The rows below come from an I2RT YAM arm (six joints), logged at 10 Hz.
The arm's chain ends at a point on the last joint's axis. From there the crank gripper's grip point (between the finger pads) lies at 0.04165 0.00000 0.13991 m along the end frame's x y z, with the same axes.
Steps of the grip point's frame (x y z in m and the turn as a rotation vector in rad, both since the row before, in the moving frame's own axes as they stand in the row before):
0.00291 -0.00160 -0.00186 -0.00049 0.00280 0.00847
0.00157 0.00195 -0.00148 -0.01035 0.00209 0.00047
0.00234 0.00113 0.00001 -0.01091 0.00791 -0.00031
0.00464 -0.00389 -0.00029 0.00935 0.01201 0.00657
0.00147 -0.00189 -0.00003 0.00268 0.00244 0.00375
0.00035 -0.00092 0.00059 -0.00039 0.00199 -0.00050
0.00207 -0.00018 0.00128 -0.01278 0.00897 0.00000
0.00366 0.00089 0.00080 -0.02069 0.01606 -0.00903
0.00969 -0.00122 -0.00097 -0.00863 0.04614 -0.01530
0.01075 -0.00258 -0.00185 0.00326 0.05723 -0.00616
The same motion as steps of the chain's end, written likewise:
0.00252 -0.00202 -0.00174 -0.00049 0.00280 0.00847
0.00128 0.00048 -0.00139 -0.01035 0.00209 0.00047
0.00123 -0.00038 0.00035 -0.01091 0.00791 -0.00031
0.00296 -0.00286 0.00023 0.00935 0.01201 0.00657
0.00113 -0.00167 0.00007 0.00268 0.00244 0.00375
0.00007 -0.00095 0.00067 -0.00039 0.00199 -0.00050
0.00082 -0.00197 0.00167 -0.01278 0.00897 0.00000
0.00141 -0.00161 0.00151 -0.02069 0.01606 -0.00903
0.00328 -0.00173 0.00110 -0.00863 0.04614 -0.01530
0.00282 -0.00185 0.00076 0.00326 0.05723 -0.00616

